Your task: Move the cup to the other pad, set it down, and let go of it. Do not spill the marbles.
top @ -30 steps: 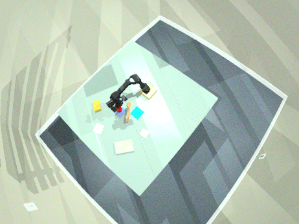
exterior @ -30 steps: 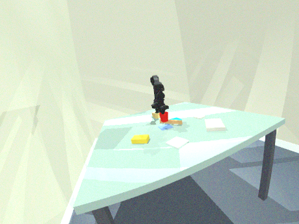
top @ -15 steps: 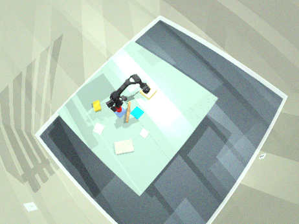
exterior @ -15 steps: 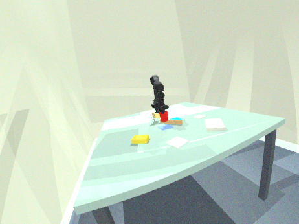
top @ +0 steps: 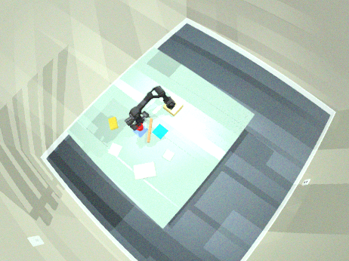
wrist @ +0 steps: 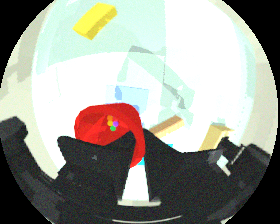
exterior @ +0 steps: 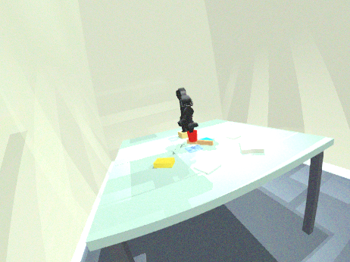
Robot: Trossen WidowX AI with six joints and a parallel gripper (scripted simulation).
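Right now my gripper tip is 150 mm to the right of the cyan pad, 100 mm above it and 60 mm past it. The rest, counted from my gripper tip: yellow block: 260 mm to the right, 140 mm ahead, 80 mm below; then red cup: 30 mm ahead; then wooden stick: 90 mm below, 70 mm to the left, 10 mm behind.
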